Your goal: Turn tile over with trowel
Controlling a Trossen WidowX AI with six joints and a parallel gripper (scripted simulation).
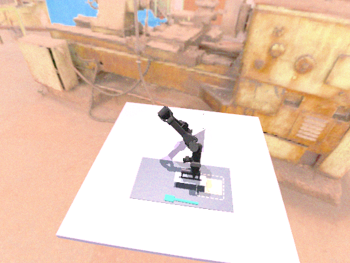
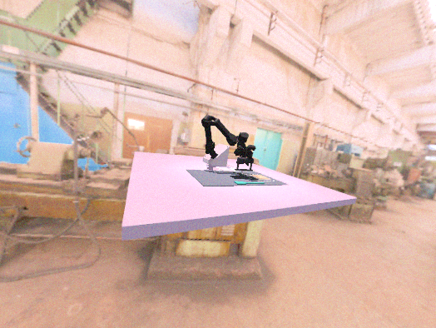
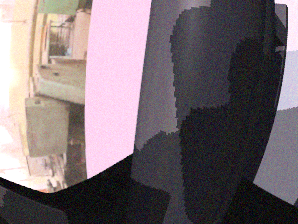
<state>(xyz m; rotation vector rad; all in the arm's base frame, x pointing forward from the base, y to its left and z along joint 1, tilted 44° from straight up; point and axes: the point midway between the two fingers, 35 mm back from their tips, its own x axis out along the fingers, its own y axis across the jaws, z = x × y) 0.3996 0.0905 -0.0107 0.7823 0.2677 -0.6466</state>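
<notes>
Right now the grey mat is 12 cm below my gripper tip, 6 cm to the right of it and 3 cm behind it. The rest, counted from my gripper tip: teal flat tool 11 cm ahead, 9 cm below, 8 cm to the right; trowel 3 cm behind, 1 cm below; white tile 14 cm to the left, 9 cm below, 3 cm behind.
</notes>
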